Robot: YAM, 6 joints.
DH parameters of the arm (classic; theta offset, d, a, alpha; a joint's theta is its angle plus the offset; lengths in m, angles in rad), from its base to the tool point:
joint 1: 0 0.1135 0.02 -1.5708
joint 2: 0 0 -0.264 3.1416
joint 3: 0.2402 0 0.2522 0
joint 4: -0.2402 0 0.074 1.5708
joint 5: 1.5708 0 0 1.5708
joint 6: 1.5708 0.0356 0 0
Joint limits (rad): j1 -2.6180..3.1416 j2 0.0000..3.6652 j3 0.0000..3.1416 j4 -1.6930..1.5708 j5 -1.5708..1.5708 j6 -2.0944..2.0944
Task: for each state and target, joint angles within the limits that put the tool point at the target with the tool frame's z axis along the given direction. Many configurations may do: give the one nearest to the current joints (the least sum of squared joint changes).
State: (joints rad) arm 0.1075 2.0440 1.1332 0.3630 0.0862 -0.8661
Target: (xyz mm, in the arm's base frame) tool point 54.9 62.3 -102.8 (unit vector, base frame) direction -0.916 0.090 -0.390
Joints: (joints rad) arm 0.5939 2.9044 0.6589 -0.3931 -0.6279 -0.8661
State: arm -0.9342 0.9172 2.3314 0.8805 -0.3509 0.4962
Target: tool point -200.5 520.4 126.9 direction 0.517 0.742 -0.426
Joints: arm -1.1536 0.0227 2.6333 1.2686 -0.8844 0.4962
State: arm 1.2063 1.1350 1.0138 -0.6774 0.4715 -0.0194
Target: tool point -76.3 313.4 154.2 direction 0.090 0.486 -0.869
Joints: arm 1.8331 1.6977 0.9416 -0.3406 0.2146 -0.0194
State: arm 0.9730 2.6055 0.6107 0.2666 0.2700 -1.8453
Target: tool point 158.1 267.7 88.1 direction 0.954 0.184 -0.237
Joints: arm 1.1271 1.9686 0.5586 1.0194 0.8988 -1.8453
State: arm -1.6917 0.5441 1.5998 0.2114 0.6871 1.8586
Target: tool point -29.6 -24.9 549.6 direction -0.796 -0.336 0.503
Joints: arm -1.6675 0.6596 1.3295 0.2155 0.8633 1.8586
